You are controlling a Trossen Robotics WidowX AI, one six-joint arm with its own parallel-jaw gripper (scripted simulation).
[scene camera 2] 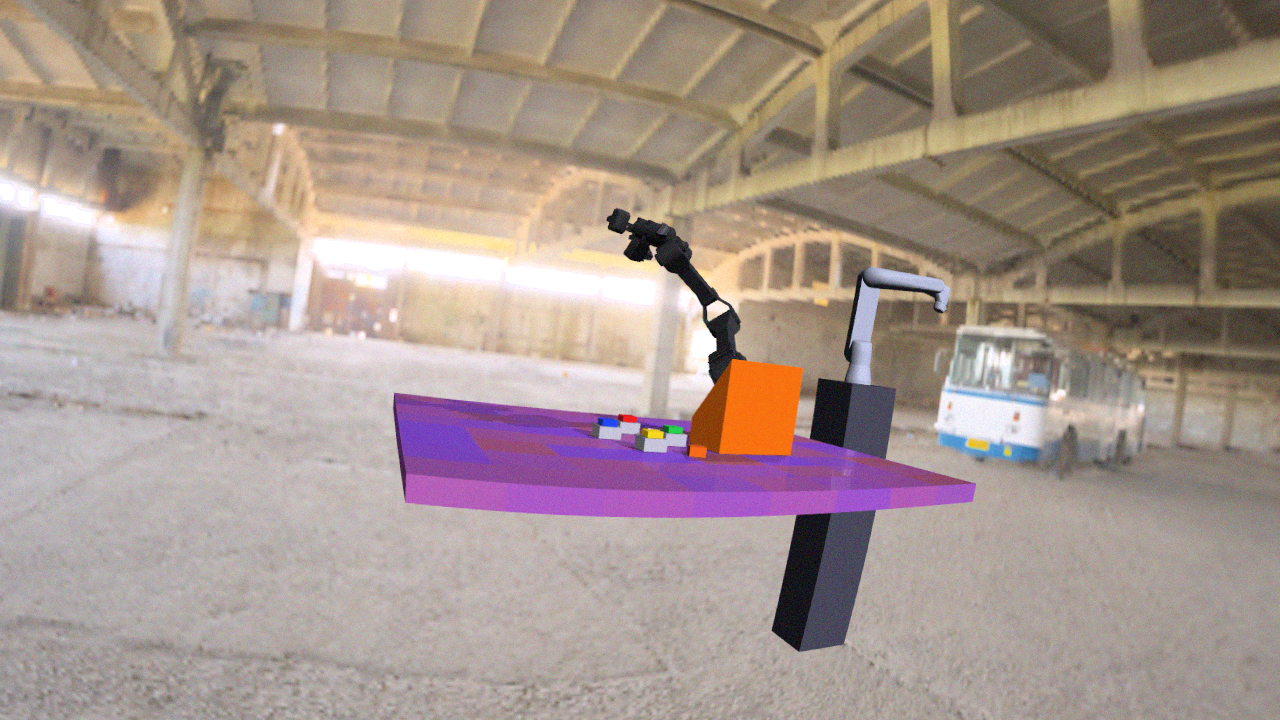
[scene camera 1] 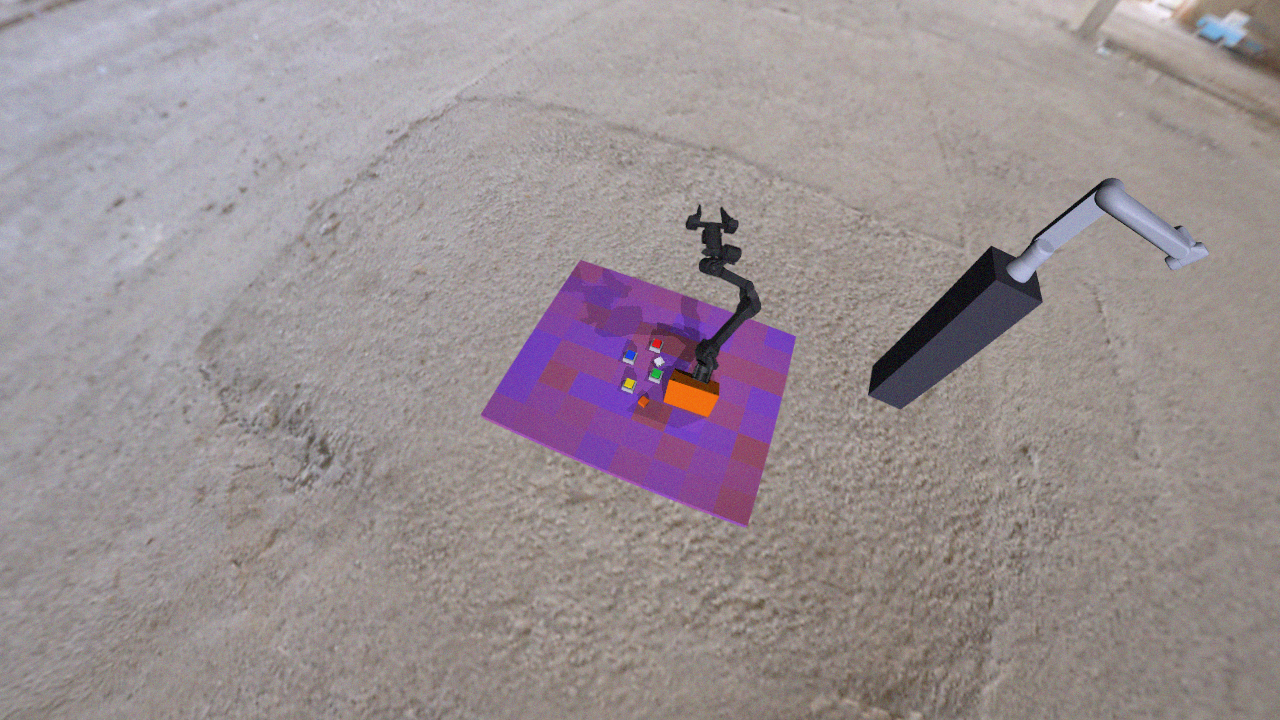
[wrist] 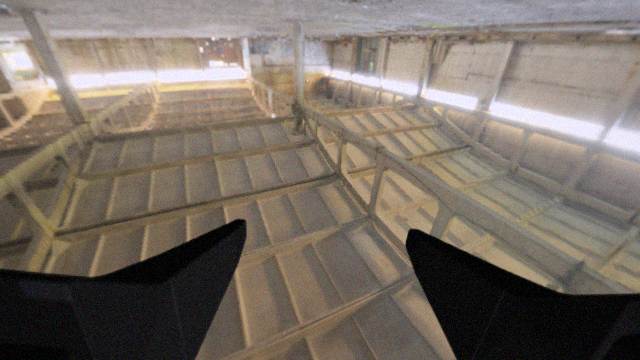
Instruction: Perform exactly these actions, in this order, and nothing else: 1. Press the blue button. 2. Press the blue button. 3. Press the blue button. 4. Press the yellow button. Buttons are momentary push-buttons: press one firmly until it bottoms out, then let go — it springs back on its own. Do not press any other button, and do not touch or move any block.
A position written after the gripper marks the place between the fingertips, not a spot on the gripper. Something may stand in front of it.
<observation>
The gripper point(scene camera 2: 617, 222) is open, with nothing in its grasp.
The gripper shows as well in scene camera 1 point(scene camera 1: 710, 206) and in the wrist view point(wrist: 328, 232).
</observation>
